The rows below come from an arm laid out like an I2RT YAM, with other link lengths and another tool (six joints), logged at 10 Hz.
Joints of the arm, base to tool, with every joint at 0 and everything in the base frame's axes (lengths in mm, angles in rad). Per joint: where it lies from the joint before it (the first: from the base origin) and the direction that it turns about. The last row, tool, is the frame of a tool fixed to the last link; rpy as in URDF.
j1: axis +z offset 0 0 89.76
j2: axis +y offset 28 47.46 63.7
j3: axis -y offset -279.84 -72.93 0
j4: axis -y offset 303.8 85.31 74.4
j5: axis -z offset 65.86 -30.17 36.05
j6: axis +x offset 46.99 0 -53.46
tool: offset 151 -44 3 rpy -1.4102 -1.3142 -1.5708
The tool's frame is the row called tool.
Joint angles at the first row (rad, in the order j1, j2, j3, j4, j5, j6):
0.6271 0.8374 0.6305 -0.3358 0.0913 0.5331
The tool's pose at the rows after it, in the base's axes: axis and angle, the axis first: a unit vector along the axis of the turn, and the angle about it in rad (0 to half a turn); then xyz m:
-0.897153 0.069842 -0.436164 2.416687 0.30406 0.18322 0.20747
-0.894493 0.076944 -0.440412 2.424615 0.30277 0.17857 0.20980
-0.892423 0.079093 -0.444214 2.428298 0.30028 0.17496 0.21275
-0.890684 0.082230 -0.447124 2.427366 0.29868 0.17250 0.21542
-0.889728 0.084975 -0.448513 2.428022 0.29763 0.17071 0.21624
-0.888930 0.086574 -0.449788 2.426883 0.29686 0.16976 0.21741
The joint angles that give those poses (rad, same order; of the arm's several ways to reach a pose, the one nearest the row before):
0.6259 0.8294 0.6320 -0.3458 0.1021 0.5370
0.6260 0.8155 0.6320 -0.3580 0.1186 0.5442
0.6270 0.7959 0.6305 -0.3719 0.1282 0.5452
0.6263 0.7816 0.6305 -0.3811 0.1329 0.5491
0.6259 0.7732 0.6290 -0.3866 0.1368 0.5526
0.6259 0.7668 0.6289 -0.3903 0.1388 0.5551

